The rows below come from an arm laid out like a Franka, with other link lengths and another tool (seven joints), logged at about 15 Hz.
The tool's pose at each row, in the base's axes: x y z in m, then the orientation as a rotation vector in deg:
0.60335, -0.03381, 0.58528, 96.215, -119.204, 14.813
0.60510, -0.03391, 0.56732, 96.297, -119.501, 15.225
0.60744, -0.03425, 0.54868, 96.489, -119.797, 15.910
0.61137, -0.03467, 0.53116, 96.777, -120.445, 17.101
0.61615, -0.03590, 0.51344, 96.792, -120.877, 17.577
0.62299, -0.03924, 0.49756, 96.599, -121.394, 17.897
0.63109, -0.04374, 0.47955, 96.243, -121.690, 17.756
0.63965, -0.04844, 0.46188, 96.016, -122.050, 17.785
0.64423, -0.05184, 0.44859, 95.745, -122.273, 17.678
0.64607, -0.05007, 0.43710, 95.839, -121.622, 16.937
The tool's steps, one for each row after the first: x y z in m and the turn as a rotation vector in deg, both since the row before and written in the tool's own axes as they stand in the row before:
-0.00836, -0.00410, 0.01546, 0.387, -0.081, 0.179
-0.00854, -0.00468, 0.01607, 0.603, -0.031, 0.170
-0.00822, -0.00591, 0.01483, 1.072, -0.128, 0.386
-0.00775, -0.00661, 0.01531, 0.438, -0.120, 0.291
-0.00544, -0.00879, 0.01426, 0.272, -0.133, 0.409
-0.00564, -0.01035, 0.01647, -0.157, -0.073, 0.302
-0.00543, -0.01083, 0.01615, 0.029, -0.119, 0.298
-0.00386, -0.00629, 0.01243, -0.119, -0.055, 0.229
-0.00704, -0.00220, 0.00917, -0.621, 0.125, -0.493

